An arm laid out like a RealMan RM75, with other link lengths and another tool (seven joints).
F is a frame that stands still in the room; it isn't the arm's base.
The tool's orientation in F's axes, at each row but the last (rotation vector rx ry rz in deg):
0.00 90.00 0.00
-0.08 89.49 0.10
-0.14 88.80 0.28
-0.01 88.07 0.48
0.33 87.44 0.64
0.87 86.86 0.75
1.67 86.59 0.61
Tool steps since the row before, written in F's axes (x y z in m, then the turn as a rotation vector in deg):
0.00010 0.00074 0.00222 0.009 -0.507 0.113
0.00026 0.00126 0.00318 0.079 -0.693 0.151
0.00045 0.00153 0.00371 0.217 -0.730 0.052
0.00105 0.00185 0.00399 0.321 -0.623 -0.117
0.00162 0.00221 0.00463 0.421 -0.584 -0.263
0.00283 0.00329 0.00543 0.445 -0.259 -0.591
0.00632 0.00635 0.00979 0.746 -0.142 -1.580
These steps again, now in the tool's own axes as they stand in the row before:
-0.00222 0.00074 0.00010 -0.113 -0.507 0.009
-0.00318 0.00126 0.00029 -0.150 -0.693 0.079
-0.00370 0.00153 0.00053 -0.049 -0.731 0.215
-0.00394 0.00186 0.00119 0.124 -0.625 0.314
-0.00453 0.00225 0.00183 0.275 -0.588 0.407
-0.00521 0.00339 0.00312 0.610 -0.269 0.412
-0.00923 0.00667 0.00681 1.618 -0.175 0.653

